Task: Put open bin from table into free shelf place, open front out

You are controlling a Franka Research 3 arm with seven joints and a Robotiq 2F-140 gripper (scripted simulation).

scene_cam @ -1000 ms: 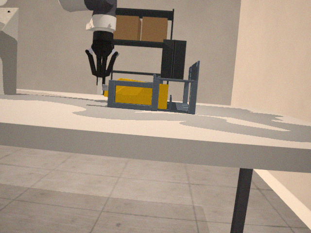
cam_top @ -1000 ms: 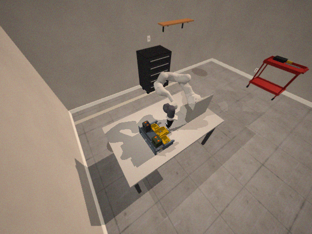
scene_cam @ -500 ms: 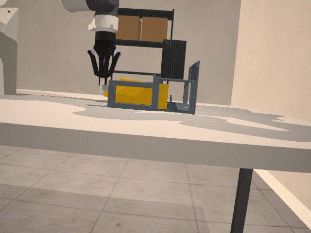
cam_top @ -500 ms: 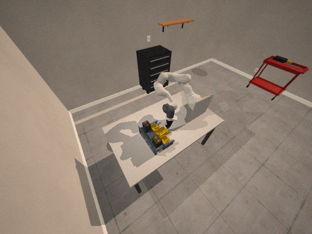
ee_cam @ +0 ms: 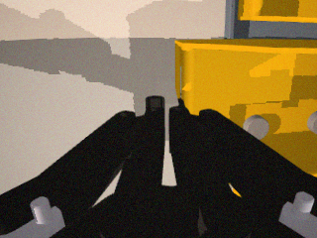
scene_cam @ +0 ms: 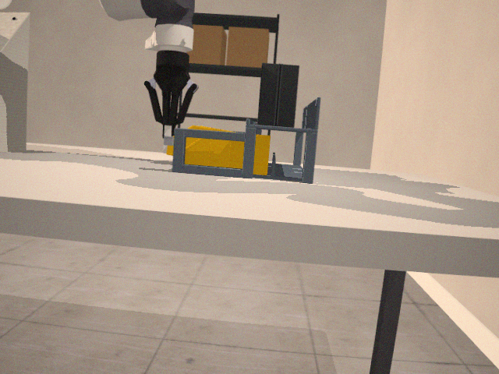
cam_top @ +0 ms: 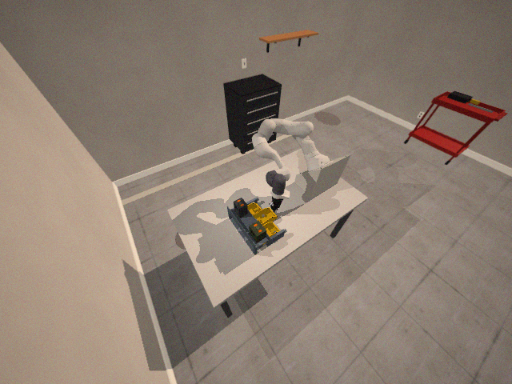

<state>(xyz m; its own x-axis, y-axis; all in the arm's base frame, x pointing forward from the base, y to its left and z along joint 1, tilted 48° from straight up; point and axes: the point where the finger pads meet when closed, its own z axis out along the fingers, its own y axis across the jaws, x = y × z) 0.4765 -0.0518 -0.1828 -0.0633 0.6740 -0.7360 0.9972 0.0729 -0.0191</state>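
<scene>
Now: the grey shelf lip 60 mm ahead of my hand, 10 mm to the left of it and 50 mm below it.
</scene>
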